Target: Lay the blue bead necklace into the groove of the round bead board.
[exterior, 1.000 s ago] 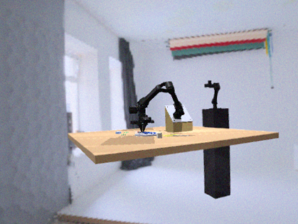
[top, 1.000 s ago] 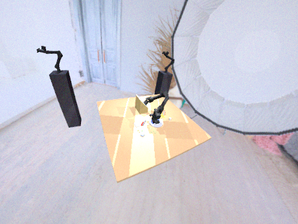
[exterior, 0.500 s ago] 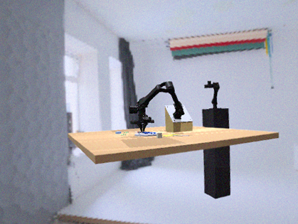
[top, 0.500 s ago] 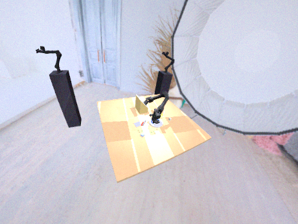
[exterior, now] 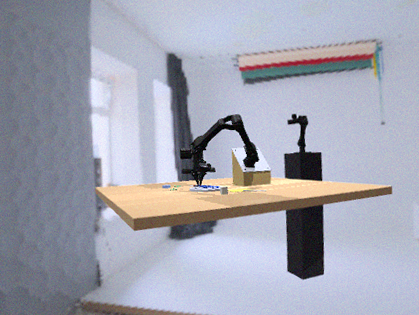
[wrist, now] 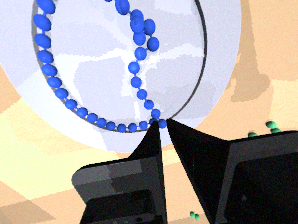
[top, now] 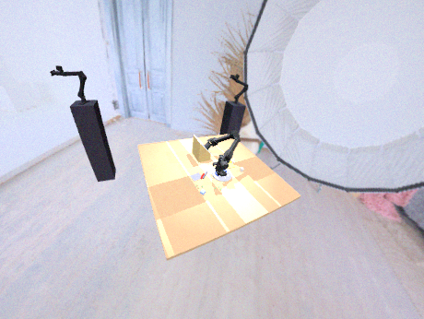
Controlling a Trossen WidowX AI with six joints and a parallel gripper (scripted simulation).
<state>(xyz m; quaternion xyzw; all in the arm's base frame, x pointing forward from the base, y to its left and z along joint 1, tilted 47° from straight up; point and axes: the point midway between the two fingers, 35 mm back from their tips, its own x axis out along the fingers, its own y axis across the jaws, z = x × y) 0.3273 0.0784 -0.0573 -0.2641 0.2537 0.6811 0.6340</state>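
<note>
My gripper tip is now 6 cm to the right of the round bead board, 3 cm past it and 1 cm above it. From my gripper tip the other things lie so: yellow flat piece: 22 cm to the left, 16 cm behind, 2 cm below; then pale blue cube: 21 cm to the right, 14 cm ahead, 1 cm below; then red-and-grey object: 12 cm to the right, 5 cm behind, 2 cm below.
</note>
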